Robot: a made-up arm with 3 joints.
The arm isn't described. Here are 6 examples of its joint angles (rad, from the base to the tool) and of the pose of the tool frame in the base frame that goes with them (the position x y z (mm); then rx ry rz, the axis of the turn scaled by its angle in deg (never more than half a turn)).
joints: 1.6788 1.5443 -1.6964
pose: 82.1 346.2 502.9 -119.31 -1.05 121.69
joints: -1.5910 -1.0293 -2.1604
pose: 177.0 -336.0 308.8 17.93 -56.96 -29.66
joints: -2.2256 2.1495 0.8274
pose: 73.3 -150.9 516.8 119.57 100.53 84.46
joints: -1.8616 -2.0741 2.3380
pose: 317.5 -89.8 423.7 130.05 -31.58 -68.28
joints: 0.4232 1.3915 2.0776
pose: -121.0 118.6 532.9 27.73 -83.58 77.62
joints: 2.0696 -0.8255 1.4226
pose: -88.8 209.9 341.1 8.39 47.36 -34.91
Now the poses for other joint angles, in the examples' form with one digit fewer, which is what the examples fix.
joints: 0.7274 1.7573 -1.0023
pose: -218 254 464 109.8 15.2 -69.9
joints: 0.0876 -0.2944 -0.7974
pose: -331 -147 337 -16.3 -6.1 -50.3
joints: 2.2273 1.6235 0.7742
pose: 138 106 439 7.0 -99.7 -63.0
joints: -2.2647 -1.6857 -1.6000
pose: 411 -117 441 34.7 -91.7 28.5
